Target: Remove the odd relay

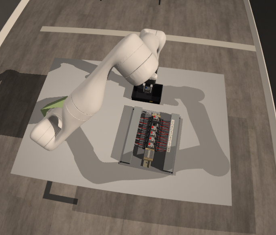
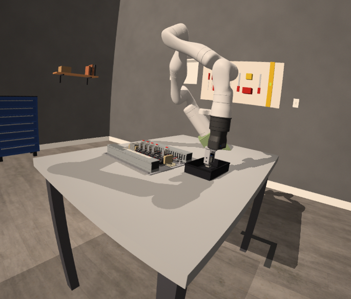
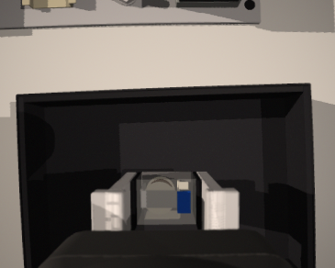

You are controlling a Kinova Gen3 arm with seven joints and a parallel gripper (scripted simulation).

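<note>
Right now my hand is 4 cm above the black parts tray. Round my hand: relay (1 cm below); then relay panel (27 cm to the right, 5 cm ahead, 3 cm below).
</note>
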